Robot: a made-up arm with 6 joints. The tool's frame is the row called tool.
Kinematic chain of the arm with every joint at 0, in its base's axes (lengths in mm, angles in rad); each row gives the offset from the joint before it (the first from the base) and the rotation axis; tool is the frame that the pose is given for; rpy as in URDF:
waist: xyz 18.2 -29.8 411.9 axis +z
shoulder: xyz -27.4 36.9 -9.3 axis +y
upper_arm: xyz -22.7 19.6 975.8 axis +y
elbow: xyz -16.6 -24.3 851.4 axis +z
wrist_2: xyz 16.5 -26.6 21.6 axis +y
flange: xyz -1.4 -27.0 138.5 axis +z
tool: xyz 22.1 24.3 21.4 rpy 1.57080 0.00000 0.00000
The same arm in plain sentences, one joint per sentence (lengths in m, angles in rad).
The arm has six revolute joints in a row. What follows holds with every joint at zero, and every direction is one of the base frame's. Joint 1 sits 0.0182 m along +x and 0.0298 m along -y and 0.4119 m along +z from the base frame's origin and rotates about +z. Joint 2 sits 0.0274 m along -x and 0.0369 m along +y and 0.0093 m along -z from joint 1 and rotates about +y. Joint 3 sits 0.0227 m along -x and 0.0196 m along +y and 0.9758 m along +z from joint 2 and rotates about +y. Joint 4 sits 0.0166 m along -x and 0.0243 m along -y and 0.8514 m along +z from joint 3 and rotates about +z. Joint 5 sits 0.0165 m along +x and 0.0266 m along -y and 0.0216 m along +z from joint 4 and rotates about +y. Joint 6 sits 0.0014 m along -x and 0.027 m along -y and 0.1385 m along +z from joint 5 and rotates about +z. The tool frame, which is the frame that the pose is given for, sits 0.0221 m along +x and 0.0243 m along +y and 0.0214 m along +z from joint 6; its axes are the base frame's turned by roll 1.5708, pitch 0 and yaw 0 rad (as in URDF: about the fixed x, then y, then z).
